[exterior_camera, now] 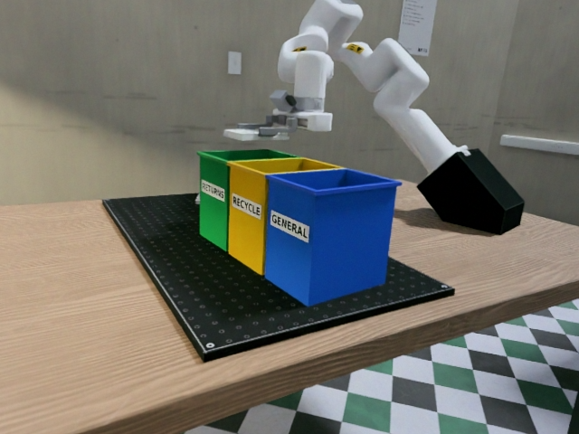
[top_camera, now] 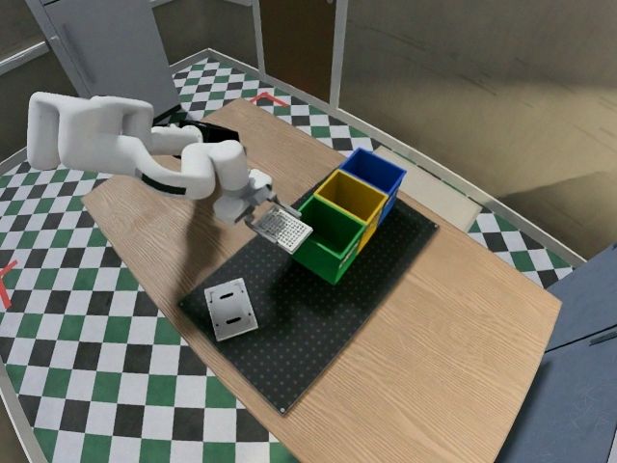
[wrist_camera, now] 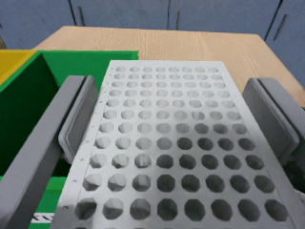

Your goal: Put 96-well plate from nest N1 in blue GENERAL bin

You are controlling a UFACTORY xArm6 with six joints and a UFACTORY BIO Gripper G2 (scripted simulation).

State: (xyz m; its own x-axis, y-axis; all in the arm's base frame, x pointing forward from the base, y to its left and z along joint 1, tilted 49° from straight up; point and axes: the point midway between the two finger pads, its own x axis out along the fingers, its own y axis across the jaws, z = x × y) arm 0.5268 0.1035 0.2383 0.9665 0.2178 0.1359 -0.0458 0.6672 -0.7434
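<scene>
Now: the blue general bin 360 mm to the left of my hand, 130 mm below it and 60 mm ahead of it. Also, from my hand: green returns bin (130 mm below, 100 mm to the left, 70 mm ahead); then white 96-well plate (10 mm below); then yellow recycle bin (230 mm to the left, 130 mm below, 60 mm ahead).
</scene>
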